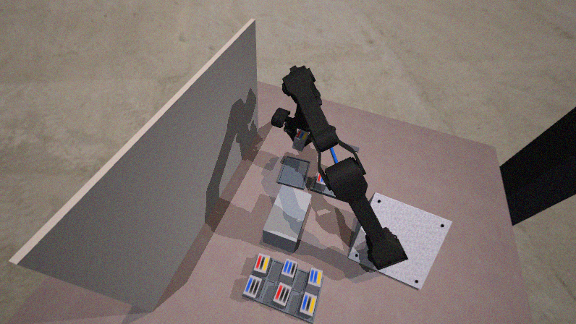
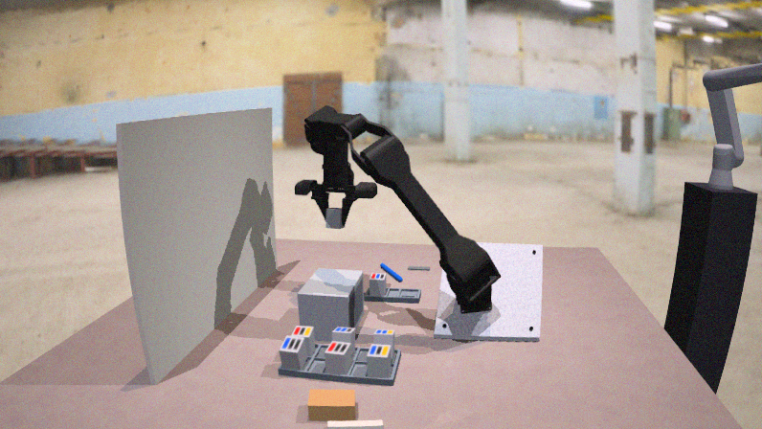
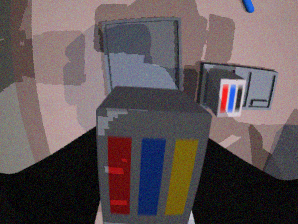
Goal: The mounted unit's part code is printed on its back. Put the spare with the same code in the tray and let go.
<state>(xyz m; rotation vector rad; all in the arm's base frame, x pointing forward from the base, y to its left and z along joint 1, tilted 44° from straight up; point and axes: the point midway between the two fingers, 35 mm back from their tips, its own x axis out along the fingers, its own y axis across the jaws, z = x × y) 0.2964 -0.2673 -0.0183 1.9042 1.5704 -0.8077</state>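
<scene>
The grey tray lies 160 mm below my gripper tip. Round my gripper tip: grey spare block: 30 mm above; then grey mounted unit: 20 mm behind, 220 mm to the left, 120 mm below; then grey panel: 230 mm ahead, 190 mm to the left, 60 mm above.
</scene>
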